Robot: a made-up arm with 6 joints.
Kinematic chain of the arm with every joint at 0, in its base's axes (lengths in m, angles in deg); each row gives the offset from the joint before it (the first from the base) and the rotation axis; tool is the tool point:
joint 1: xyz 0 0 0.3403 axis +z
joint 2: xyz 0 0 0 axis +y
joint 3: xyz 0 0 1.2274 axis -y
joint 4: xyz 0 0 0 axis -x
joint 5: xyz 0.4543 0 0 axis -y
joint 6: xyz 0 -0.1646 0 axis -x
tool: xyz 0 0 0
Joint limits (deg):
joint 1: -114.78..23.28
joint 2: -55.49..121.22
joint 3: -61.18..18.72
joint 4: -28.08..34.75
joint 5: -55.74..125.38
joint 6: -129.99..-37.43
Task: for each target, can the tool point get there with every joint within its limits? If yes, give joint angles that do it. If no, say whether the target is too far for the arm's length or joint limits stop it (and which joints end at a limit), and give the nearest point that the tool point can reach.
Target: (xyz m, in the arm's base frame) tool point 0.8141 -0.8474 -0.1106
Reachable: yes | joints -38.21 90.01 -11.46 9.55 -36.58 -90.10
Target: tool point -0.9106 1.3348 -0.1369
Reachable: no: joint limits stop it (at a limit: joint 2, joint 3, joint 4) | nearest point -0.3299 0.4835 0.9135 | short by 1.472 m
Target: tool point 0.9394 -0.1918 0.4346
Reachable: yes | joints -2.03 64.97 -40.81 -15.75 37.19 -122.09
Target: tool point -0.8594 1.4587 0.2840
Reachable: no: joint limits stop it (at a limit: joint 2, joint 3, joint 4) | nearest point -0.2971 0.5043 0.9135 | short by 1.274 m
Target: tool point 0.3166 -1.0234 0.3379
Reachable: yes | joints -64.43 68.63 -25.29 -18.51 66.39 -105.92
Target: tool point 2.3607 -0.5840 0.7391
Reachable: no: too far | nearest point 1.4578 -0.3606 0.5866 | short by 0.942 m
